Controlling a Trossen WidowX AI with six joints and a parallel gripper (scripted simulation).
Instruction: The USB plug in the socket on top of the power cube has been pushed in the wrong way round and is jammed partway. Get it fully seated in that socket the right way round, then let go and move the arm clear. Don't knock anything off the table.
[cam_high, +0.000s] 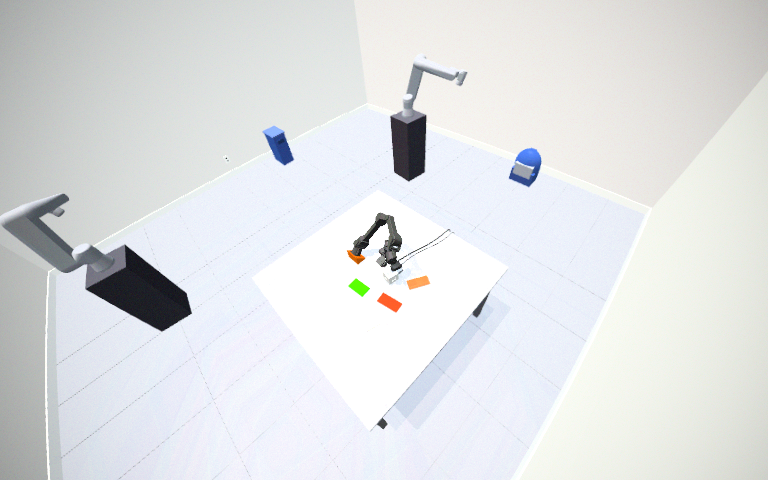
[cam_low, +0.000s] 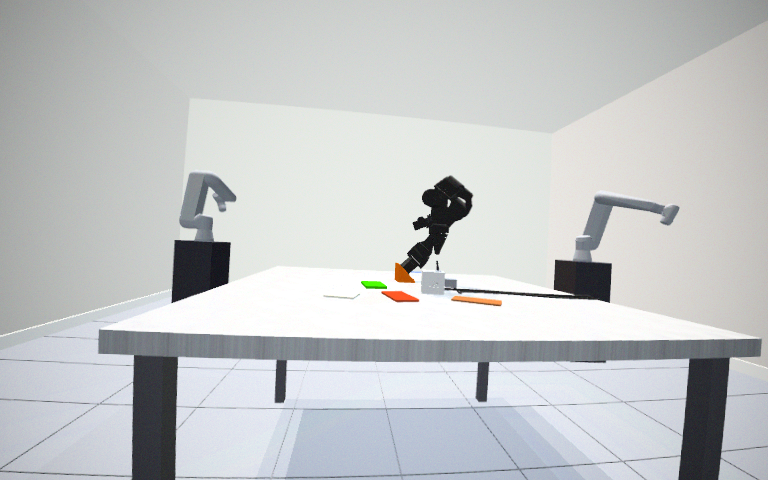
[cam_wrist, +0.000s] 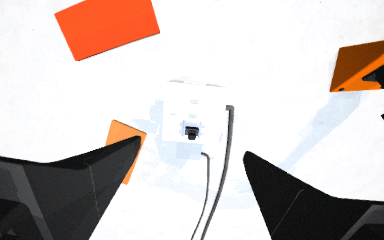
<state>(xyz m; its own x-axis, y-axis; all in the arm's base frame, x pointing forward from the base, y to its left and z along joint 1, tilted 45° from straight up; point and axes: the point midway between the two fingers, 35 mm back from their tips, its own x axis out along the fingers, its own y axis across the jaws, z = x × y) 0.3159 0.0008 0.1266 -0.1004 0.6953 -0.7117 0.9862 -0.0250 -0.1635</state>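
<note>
Right now the USB plug is 1 cm to the left of my gripper tip and 4 cm below it. Also, from my gripper tip: green tile 9 cm behind, 22 cm to the right, 13 cm below; then red-orange tile 14 cm ahead, 13 cm to the right, 13 cm below; then light orange tile 15 cm ahead, 10 cm to the left, 13 cm below.
</note>
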